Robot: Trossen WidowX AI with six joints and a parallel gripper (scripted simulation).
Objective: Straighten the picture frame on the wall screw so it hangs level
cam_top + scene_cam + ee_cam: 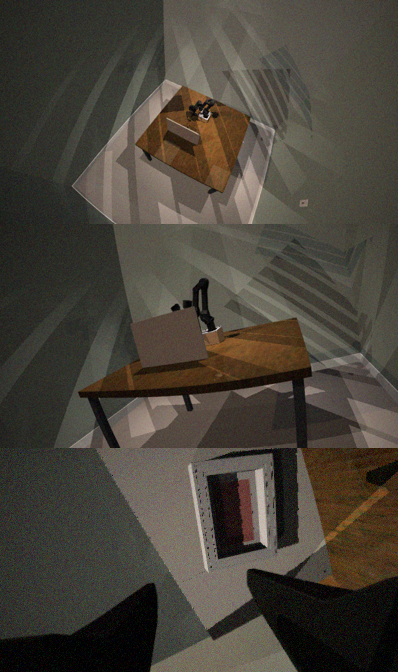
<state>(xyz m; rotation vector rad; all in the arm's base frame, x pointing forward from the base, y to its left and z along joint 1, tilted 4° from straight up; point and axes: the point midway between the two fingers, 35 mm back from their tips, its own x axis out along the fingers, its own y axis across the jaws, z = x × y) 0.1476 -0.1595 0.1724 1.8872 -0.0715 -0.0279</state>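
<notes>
Now: gripper tip 210 mm short of the picture frame, 10 mm to the right of it and 90 mm above it. From my gripper tip the other things lie so: wall panel: 220 mm ahead, 100 mm below.
</notes>
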